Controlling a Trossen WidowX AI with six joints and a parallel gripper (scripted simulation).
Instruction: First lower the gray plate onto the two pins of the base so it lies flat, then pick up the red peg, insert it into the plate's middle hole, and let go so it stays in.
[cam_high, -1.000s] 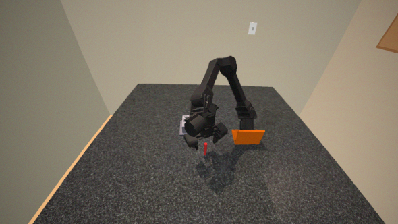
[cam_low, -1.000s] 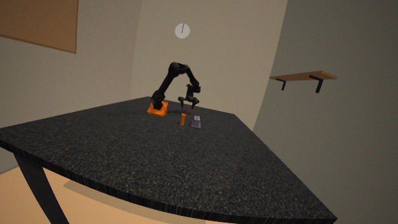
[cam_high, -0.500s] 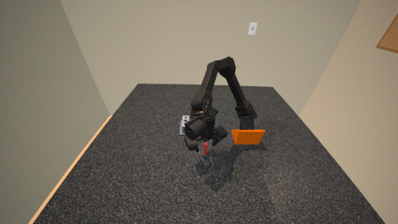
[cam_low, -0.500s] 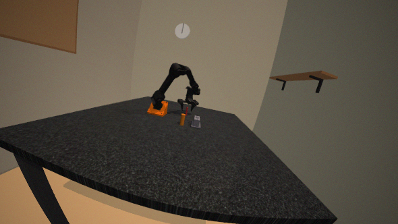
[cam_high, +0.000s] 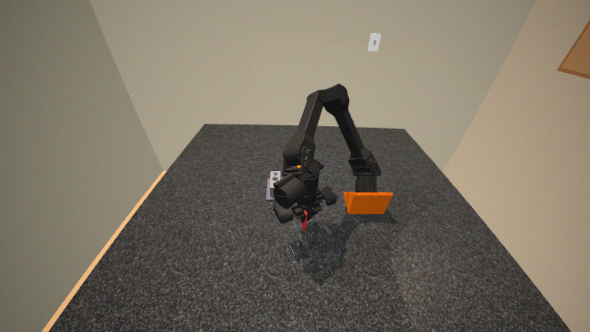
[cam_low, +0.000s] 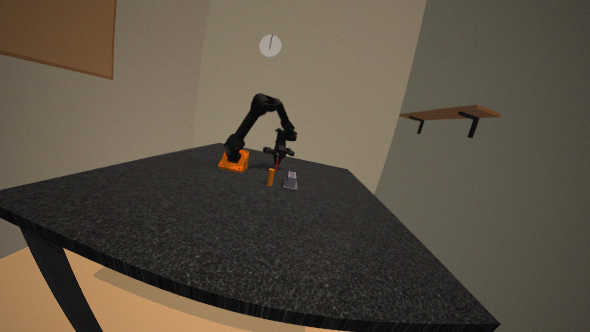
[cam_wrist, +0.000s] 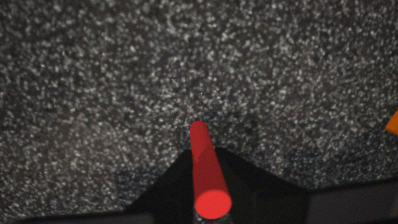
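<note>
Now: the gray plate 11 cm ahead of my gripper tip and 18 cm to the right of it. Round my gripper tip: gray base (11 cm ahead, 18 cm to the right, 3 cm below); red peg (right at my gripper tip); orange cylinder (1 cm ahead, 24 cm to the right).
</note>
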